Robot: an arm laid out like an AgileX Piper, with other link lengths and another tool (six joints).
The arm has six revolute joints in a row. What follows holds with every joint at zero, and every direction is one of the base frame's.
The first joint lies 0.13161 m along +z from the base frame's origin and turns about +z.
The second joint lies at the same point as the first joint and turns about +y.
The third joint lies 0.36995 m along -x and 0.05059 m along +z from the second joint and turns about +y.
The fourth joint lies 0.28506 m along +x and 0.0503 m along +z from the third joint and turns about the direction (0.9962, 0, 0.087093).
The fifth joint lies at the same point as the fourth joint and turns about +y.
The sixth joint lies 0.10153 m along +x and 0.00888 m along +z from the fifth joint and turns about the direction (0.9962, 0, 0.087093).
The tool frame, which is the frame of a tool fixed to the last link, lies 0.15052 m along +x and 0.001 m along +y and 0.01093 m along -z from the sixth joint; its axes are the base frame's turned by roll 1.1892, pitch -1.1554 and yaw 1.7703 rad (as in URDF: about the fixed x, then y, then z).
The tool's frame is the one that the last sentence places.
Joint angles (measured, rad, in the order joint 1, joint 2, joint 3, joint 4, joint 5, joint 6), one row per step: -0.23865, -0.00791, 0.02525, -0.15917, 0.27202, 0.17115; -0.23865, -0.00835, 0.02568, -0.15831, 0.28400, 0.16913; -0.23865, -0.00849, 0.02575, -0.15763, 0.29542, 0.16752; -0.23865, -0.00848, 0.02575, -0.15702, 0.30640, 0.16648; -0.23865, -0.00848, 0.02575, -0.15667, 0.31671, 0.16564; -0.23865, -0.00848, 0.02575, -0.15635, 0.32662, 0.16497; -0.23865, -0.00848, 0.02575, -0.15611, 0.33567, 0.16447; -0.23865, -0.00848, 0.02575, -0.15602, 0.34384, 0.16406; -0.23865, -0.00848, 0.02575, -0.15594, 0.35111, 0.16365; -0.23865, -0.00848, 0.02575, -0.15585, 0.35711, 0.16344; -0.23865, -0.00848, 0.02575, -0.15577, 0.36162, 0.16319; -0.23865, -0.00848, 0.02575, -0.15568, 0.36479, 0.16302; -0.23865, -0.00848, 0.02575, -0.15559, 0.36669, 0.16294; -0.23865, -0.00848, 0.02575, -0.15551, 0.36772, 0.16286; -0.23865, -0.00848, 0.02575, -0.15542, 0.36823, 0.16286; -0.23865, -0.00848, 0.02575, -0.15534, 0.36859, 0.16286
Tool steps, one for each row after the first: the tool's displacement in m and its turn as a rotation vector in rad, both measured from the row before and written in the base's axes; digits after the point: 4 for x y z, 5 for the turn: -0.0010, -0.0002, -0.0030, 0.00186, 0.01180, -0.00142; -0.0010, -0.0002, -0.0027, 0.00192, 0.01114, -0.00140; -0.0009, -0.0001, -0.0026, 0.00230, 0.01066, -0.00144; -0.0009, -0.0001, -0.0024, 0.00207, 0.01002, -0.00138; -0.0009, -0.0001, -0.0023, 0.00211, 0.00960, -0.00135; -0.0008, -0.0001, -0.0021, 0.00198, 0.00875, -0.00126; -0.0008, -0.0001, -0.0019, 0.00170, 0.00791, -0.00115; -0.0007, -0.0001, -0.0017, 0.00147, 0.00705, -0.00101; -0.0006, -0.0001, -0.0014, 0.00136, 0.00578, -0.00087; -0.0005, -0.0001, -0.0010, 0.00095, 0.00437, -0.00062; -0.0003, 0.0000, -0.0007, 0.00071, 0.00306, -0.00044; -0.0002, 0.0000, -0.0004, 0.00048, 0.00182, -0.00026; -0.0001, 0.0000, -0.0002, 0.00026, 0.00099, -0.00013; 0.0000, 0.0000, -0.0001, 0.00021, 0.00047, -0.00007; 0.0000, 0.0000, -0.0001, 0.00017, 0.00033, -0.00005
